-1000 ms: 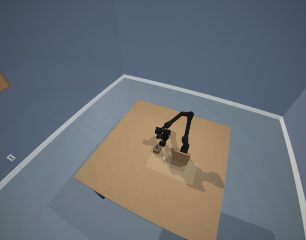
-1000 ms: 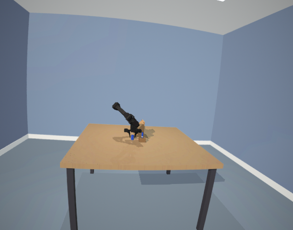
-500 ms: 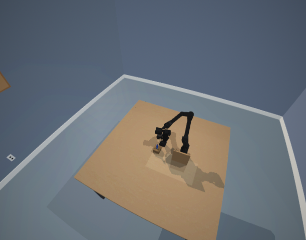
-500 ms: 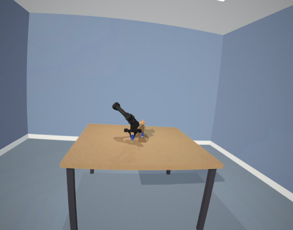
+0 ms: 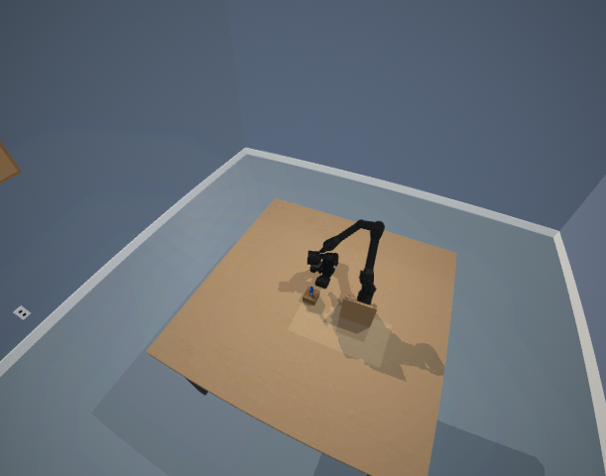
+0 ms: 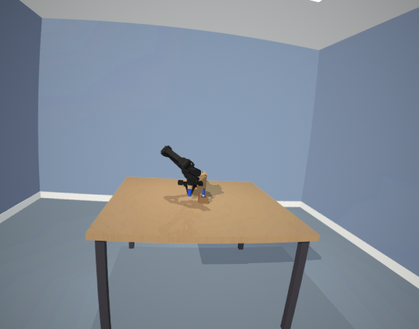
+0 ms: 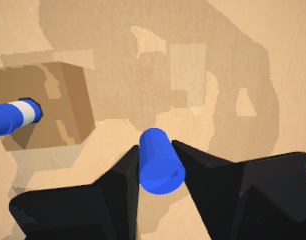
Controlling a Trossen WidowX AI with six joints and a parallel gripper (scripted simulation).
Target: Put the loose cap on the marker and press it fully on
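Now: gripper tip 4 cm short of the holder block, 10 cm to the right of it and 3 cm above it. Round my gripper tip: blue cap (1 cm above).
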